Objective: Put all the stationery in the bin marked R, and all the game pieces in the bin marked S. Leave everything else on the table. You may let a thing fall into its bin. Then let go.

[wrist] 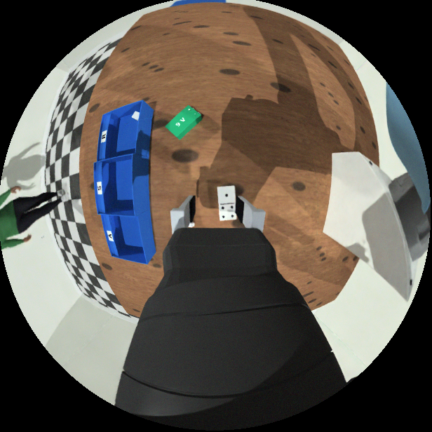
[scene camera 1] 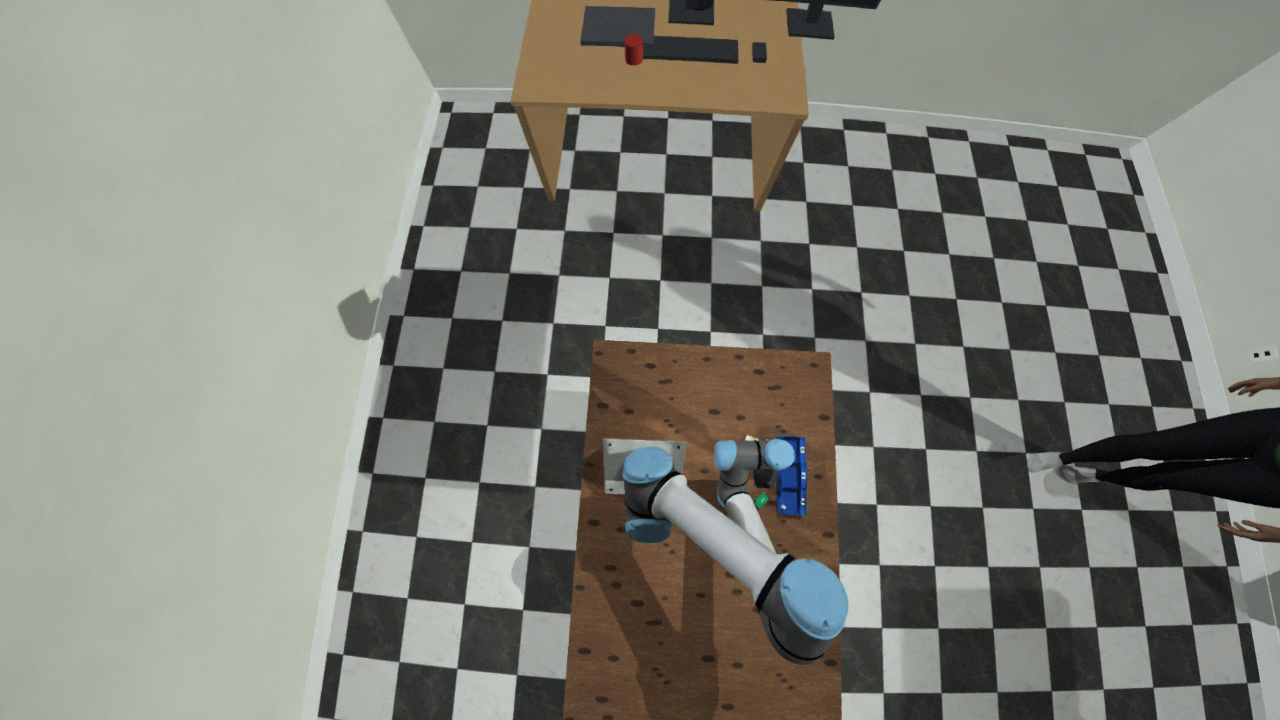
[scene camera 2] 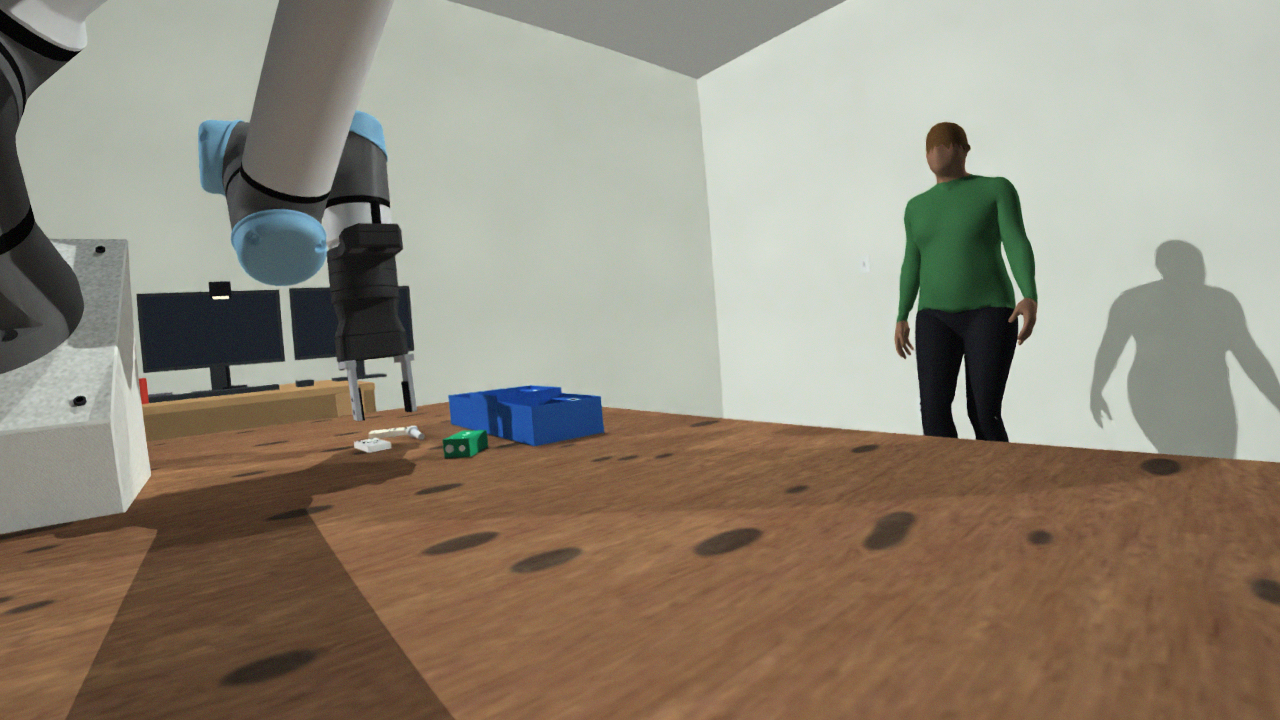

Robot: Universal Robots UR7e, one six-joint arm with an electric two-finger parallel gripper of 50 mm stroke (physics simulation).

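Places are measured from the arm's base along level axes (x ahead, y left, z up), in metres.
Pixels of known places: gripper, fingertip midpoint: (scene camera 2: 385, 415).
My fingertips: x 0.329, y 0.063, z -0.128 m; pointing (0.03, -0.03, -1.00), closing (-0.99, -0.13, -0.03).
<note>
Behind a point stands the place of what it marks.
A white domino with black pips (wrist: 226, 202) (scene camera 2: 372, 445) @[z -0.155, x 0.310, y 0.040 m] lies flat on the table. My gripper (wrist: 215, 203) (scene camera 2: 384, 413) @[z -0.128, x 0.329, y 0.063 m] is open and empty above the table, the domino below it nearer the right finger in the wrist view. A small pale thing (scene camera 2: 415, 432) @[z -0.154, x 0.362, y 0.087 m] lies behind the domino; a white bit (wrist: 191, 224) shows beside the left finger. The blue bins are marked R (wrist: 127, 137), S (wrist: 122, 187) and A (wrist: 131, 244); they also show in scene camera 1 (scene camera 1: 792, 479) @[z -0.155, x 0.490, y 0.041 m] and scene camera 2 (scene camera 2: 563, 420) @[z -0.142, x 0.487, y -0.070 m]. A small white piece (wrist: 136, 115) lies in bin R. The arm hides the fingers in scene camera 1.
A green 9 V battery (wrist: 183, 122) (scene camera 1: 761, 500) @[z -0.145, x 0.390, y -0.044 m] (scene camera 2: 464, 444) @[z -0.150, x 0.384, y -0.069 m] lies on the table beside bin R. A cream item (scene camera 1: 750, 437) @[z -0.155, x 0.330, y 0.155 m] shows partly beside the arm. The robot's pale mount (wrist: 352, 195) stands opposite the bins. A person (scene camera 2: 962, 259) stands beyond the table.
</note>
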